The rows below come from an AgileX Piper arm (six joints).
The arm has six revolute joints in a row. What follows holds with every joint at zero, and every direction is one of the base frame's.
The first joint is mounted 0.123 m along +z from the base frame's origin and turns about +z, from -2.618 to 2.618 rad.
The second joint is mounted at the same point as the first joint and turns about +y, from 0 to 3.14 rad.
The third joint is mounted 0.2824 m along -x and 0.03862 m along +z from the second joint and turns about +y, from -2.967 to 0 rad.
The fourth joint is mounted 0.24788 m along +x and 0.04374 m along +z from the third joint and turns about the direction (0.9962, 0, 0.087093), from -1.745 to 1.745 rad.
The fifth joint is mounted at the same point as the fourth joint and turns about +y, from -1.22 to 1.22 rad.
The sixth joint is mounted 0.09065 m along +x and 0.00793 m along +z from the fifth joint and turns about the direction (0.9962, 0, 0.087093), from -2.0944 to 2.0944 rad.
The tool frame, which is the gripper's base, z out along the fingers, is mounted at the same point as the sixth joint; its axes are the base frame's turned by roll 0, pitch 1.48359 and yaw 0 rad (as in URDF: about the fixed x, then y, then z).
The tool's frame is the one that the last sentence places.
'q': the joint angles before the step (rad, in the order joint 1, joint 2, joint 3, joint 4, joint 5, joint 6). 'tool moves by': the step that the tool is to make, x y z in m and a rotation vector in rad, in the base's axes. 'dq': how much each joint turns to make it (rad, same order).
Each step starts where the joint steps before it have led.
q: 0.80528 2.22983 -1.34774 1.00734 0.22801 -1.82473
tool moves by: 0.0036 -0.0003 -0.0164 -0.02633 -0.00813 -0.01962
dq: -0.00005 0.04341 -0.01012 -0.00096 -0.03682 -0.00147
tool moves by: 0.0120 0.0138 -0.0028 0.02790 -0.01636 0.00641
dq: 0.00006 0.05375 -0.09096 0.00253 0.01139 -0.00197
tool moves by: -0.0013 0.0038 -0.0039 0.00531 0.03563 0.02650
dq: 0.00011 0.01784 -0.02160 0.00248 0.04649 -0.00053
